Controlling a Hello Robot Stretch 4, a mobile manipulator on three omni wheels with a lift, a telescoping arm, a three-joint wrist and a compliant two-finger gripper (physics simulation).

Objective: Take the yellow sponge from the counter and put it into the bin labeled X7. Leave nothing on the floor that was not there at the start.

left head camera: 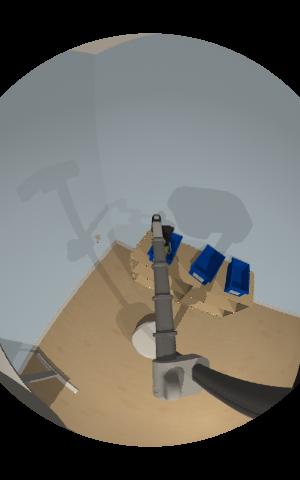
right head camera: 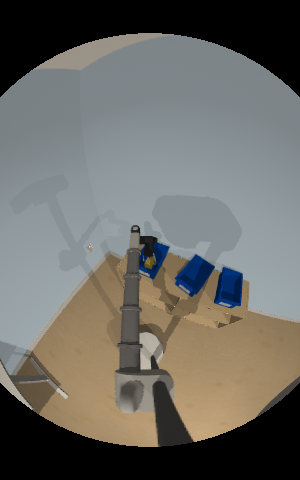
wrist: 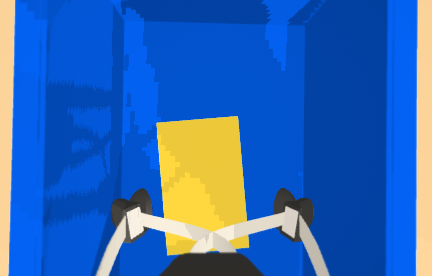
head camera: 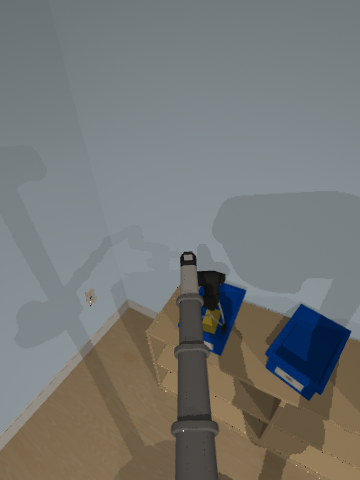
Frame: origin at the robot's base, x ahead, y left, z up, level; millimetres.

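Where they show: gripper, fingertip midpoint: [right head camera: 149, 265] [wrist: 212, 205] [head camera: 210, 327]; robot's base, origin of the base link: [left head camera: 152, 338] [right head camera: 142, 349].
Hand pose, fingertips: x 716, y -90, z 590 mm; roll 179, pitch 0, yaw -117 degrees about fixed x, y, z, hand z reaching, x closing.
Note:
Each offset is from my fingertips to the top centre of the thing.
The yellow sponge {dx +26, dy -4, dz +40 mm} [wrist: 202, 170] [head camera: 210, 324] [right head camera: 149, 262] lies flat on the floor of the leftmost blue bin {dx +30, dy -16, dz +112 mm} [wrist: 402, 150] [head camera: 233, 306] [right head camera: 161, 259]. My gripper [wrist: 212, 205] [head camera: 214, 321] is open inside that bin, pointing down. In the wrist view its two fingertips stand apart on either side of the sponge's near half, with a gap on both sides. The white label on the bin's front shows in part beside the arm in the head camera view; its text cannot be read.
The bin stands on the left end of a wooden shelf unit [head camera: 245, 350] against the wall. A middle blue bin {dx -151, dy -355, dz +112 mm} [head camera: 312, 345] [left head camera: 207, 264] [right head camera: 195, 275] and a right blue bin {dx -305, dy -630, dz +112 mm} [left head camera: 237, 276] [right head camera: 229, 287] stand on it too. A room corner is at the left.

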